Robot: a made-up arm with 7 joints.
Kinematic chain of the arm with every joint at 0, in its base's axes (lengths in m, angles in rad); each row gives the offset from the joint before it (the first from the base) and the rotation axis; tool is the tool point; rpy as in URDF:
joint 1: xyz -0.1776 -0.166 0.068 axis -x
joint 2: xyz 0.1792 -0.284 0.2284 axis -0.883 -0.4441 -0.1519
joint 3: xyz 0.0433 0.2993 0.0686 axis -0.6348 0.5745 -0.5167
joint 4: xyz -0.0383 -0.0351 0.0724 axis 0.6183 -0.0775 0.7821
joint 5: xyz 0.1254 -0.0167 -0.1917 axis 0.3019 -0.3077 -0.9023
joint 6: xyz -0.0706 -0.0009 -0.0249 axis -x
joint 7: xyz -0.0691 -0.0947 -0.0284 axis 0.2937 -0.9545 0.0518
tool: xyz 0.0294 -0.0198 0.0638 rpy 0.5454 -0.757 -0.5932
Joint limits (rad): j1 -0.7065..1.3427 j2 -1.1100..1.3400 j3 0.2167..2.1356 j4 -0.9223..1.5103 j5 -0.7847..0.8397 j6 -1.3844..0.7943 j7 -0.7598..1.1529
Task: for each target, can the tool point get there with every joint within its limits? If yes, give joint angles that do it. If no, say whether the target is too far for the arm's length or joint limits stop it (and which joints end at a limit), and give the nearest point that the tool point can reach.
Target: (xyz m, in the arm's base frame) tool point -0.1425 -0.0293 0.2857
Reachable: yes | joints 0.8964 0.0205 1.1793 0.0836 0.6600 -0.4222 -0.3159
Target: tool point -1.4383 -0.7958 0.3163
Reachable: no: too far | nearest point -0.2675 -0.5515 0.3147 | short by 1.196 m
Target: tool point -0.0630 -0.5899 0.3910
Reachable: yes | joints -0.4085 -0.7665 1.4329 0.4474 -0.2019 -0.2119 0.8476
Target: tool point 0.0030 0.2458 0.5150
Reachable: yes | joints 1.1768 -0.6600 1.1962 -0.5735 -0.1694 0.2504 -0.4204
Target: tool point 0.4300 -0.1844 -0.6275
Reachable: no: joint limits stop it (at a limit: joint 2, joint 3, joint 4, joint 5, joint 6, joint 7) | nearest point 0.2076 -0.1763 -0.3195 | short by 0.380 m
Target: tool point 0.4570 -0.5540 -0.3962
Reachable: no: joint limits stop it (at a limit: joint 2, joint 3, joint 5, joint 6, joint 7) | nearest point 0.2313 -0.4096 -0.2234 | short by 0.319 m
